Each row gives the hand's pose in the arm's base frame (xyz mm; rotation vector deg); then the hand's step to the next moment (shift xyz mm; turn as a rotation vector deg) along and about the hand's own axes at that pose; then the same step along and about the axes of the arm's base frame.
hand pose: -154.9 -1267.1 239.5 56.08 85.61 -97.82
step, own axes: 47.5 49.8 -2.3 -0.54 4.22 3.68
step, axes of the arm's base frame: 19.0 -4.4 -66.0 3.47 -4.20 -1.39
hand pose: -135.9 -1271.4 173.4 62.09 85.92 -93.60
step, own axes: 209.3 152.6 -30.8 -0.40 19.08 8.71
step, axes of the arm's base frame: 48.1 24.7 -255.2 15.91 -11.02 -8.10
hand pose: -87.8 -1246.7 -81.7 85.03 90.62 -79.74
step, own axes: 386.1 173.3 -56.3 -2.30 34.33 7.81
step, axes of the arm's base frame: 86.9 166.0 -383.6 30.93 -13.16 -10.73
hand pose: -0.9 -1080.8 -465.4 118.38 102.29 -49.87
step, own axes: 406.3 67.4 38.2 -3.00 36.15 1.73
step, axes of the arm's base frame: 78.4 289.2 -285.1 34.22 -10.64 -5.88
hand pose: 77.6 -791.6 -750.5 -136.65 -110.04 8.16
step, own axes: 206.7 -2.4 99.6 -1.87 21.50 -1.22
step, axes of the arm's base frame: 29.5 202.6 -103.7 20.60 -6.41 -1.27
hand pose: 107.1 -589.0 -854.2 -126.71 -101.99 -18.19
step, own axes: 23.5 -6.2 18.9 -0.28 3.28 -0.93
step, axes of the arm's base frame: -1.1 29.4 -9.1 3.15 -1.24 0.50
